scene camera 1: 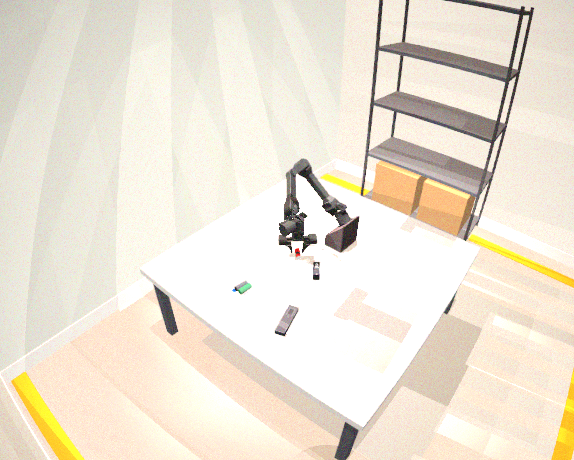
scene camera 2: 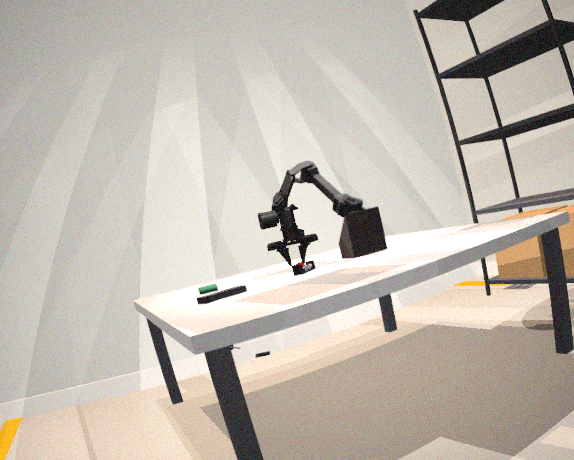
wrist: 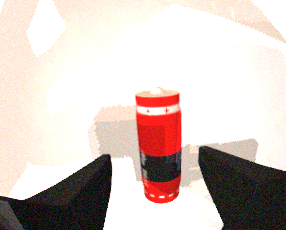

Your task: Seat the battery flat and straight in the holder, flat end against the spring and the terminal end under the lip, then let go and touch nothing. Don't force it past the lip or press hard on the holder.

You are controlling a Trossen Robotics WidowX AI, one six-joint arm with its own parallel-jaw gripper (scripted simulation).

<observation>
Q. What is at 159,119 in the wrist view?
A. A red battery.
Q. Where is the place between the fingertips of my gripper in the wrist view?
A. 155,158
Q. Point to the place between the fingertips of my gripper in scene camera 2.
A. At 297,264
</observation>
